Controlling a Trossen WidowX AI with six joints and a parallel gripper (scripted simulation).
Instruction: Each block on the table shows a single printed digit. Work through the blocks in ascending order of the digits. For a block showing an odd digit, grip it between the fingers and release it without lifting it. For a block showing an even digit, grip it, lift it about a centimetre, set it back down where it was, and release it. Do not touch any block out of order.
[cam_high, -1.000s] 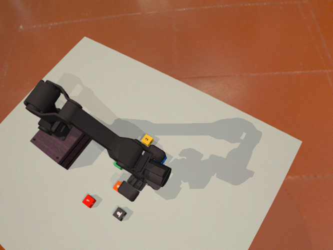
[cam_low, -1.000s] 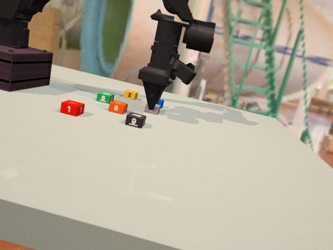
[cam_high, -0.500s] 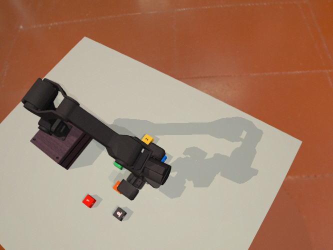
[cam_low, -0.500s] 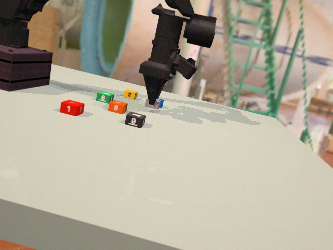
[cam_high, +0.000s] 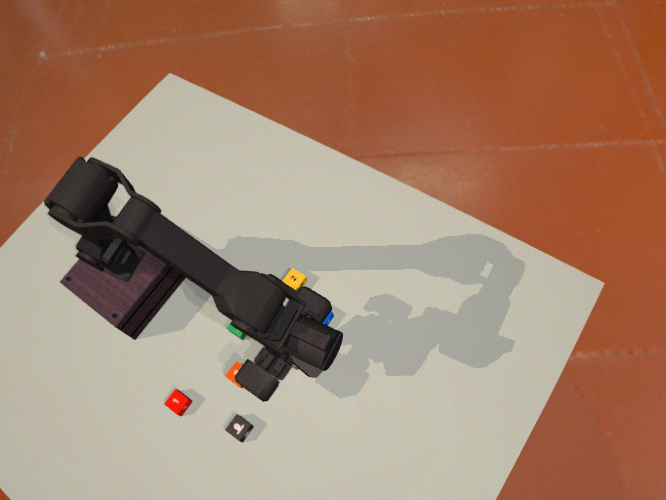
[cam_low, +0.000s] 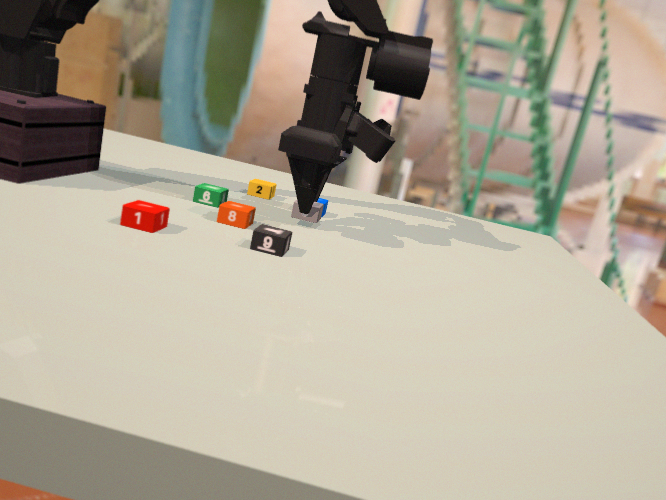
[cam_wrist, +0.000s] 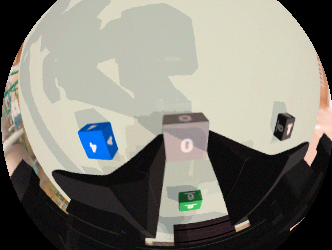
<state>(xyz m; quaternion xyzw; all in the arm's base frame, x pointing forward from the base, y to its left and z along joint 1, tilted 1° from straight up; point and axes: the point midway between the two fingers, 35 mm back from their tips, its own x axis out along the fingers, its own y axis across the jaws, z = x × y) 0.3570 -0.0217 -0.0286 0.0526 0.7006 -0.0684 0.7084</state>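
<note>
My gripper tip is 15 cm to the left of the red block, 15 cm past it and 1 cm above it. Also, from my gripper tip: blue block: 8 cm to the left, 1 cm below, 1 cm ahead; then grey block: right at my gripper tip; then orange block: 8 cm behind, 7 cm to the right, 1 cm below.
</note>
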